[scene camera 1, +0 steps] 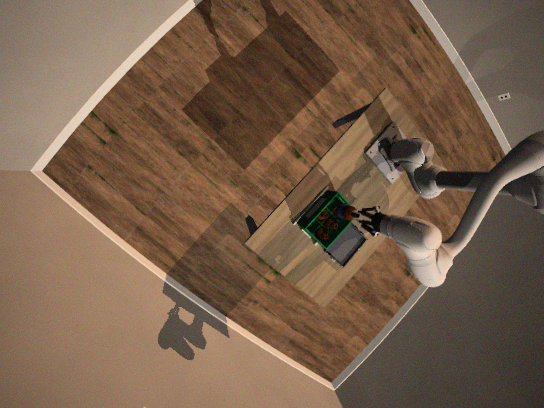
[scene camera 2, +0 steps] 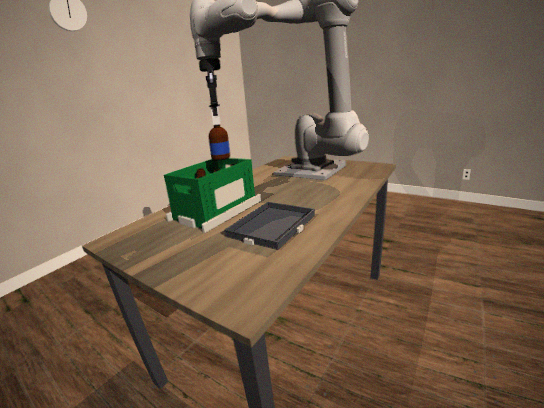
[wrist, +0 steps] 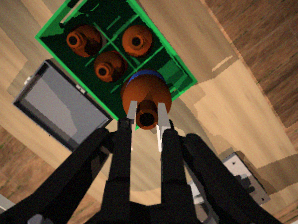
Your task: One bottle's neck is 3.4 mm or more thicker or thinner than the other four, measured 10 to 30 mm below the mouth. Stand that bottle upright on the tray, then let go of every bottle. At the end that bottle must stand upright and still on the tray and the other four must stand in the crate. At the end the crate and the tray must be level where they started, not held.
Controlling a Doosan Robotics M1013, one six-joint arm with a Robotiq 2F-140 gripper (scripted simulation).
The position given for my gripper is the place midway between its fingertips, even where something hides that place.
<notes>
I see my gripper (wrist: pixel 147 112), a green crate (scene camera 2: pixel 213 194) and a dark grey tray (scene camera 2: pixel 271 225).
The dark grey tray also shows in scene camera 1 (scene camera 1: pixel 342 250) and in the wrist view (wrist: pixel 69 116).
</notes>
